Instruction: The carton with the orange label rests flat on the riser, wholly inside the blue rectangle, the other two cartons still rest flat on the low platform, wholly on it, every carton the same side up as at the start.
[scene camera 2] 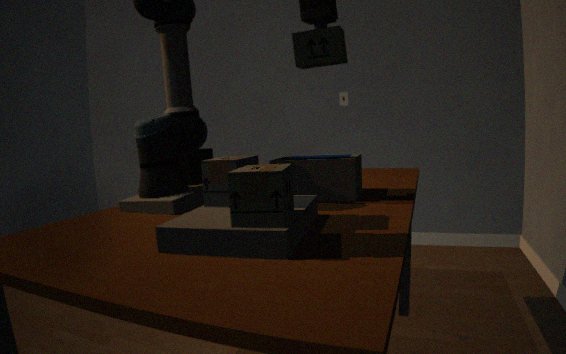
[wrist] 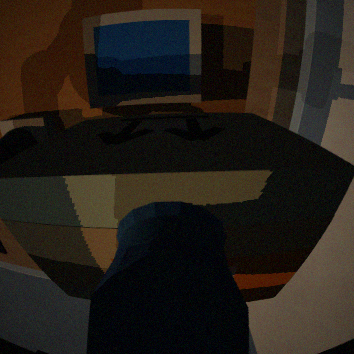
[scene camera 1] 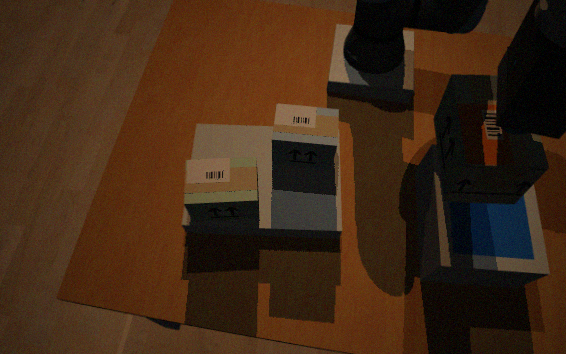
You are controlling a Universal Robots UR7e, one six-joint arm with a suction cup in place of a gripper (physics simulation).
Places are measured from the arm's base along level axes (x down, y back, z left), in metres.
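Pixels of known places: hand at its tool point: (wrist: 170, 217); arm's base at its link origin: (scene camera 2: 164, 192) (wrist: 23, 149) (scene camera 1: 373, 51).
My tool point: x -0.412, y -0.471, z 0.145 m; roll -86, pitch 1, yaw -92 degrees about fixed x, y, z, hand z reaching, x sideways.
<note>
For each thing: its top centre in the pictures, then the offset to it from my tool point. Level surfaces: height alone.
- carton with the orange label, top centre: (wrist: 164, 279) (scene camera 1: 503, 116) (scene camera 2: 319, 30) dx -0.018, dy +0.000, dz -0.014 m
- riser at its top centre: (scene camera 1: 488, 205) (wrist: 140, 56) (scene camera 2: 318, 156) dx +0.333, dy +0.077, dz +0.125 m
- blue rectangle at its top centre: (scene camera 1: 488, 205) (wrist: 140, 56) (scene camera 2: 318, 156) dx +0.333, dy +0.077, dz +0.125 m
- green-trimmed carton at its top centre: (scene camera 2: 262, 167) (scene camera 1: 220, 179) dx +0.312, dy -0.013, dz -0.374 m
- low platform at its top centre: (scene camera 2: 247, 209) (scene camera 1: 264, 174) dx +0.405, dy +0.064, dz -0.314 m
- orange-brown table at its surface level: dx +0.453 m
The carton with the orange label (scene camera 1: 480, 187) (scene camera 2: 320, 49) (wrist: 170, 155) hangs from my suction gripper (scene camera 2: 319, 25) (wrist: 172, 220), high above the riser (scene camera 1: 541, 266) (scene camera 2: 332, 180) (wrist: 195, 45). It looks slightly tilted in scene camera 2, its arrows pointing up. In scene camera 1 it hides part of the riser and of the blue rectangle (scene camera 1: 512, 232) (scene camera 2: 320, 157) (wrist: 142, 40). A green-trimmed carton (scene camera 1: 222, 192) (scene camera 2: 261, 195) and a pale-blue-trimmed carton (scene camera 1: 304, 167) (scene camera 2: 217, 175) rest flat on the low platform (scene camera 1: 227, 140) (scene camera 2: 220, 242), arrows up.
The robot's base plate (scene camera 1: 340, 65) (scene camera 2: 150, 204) stands on the orange-brown table (scene camera 1: 150, 200) (scene camera 2: 200, 285), behind the low platform in scene camera 1. The riser stands to the right of the platform there. The upper arm parts cross the top right of that view. The lighting is dim, with broad shadows.
</note>
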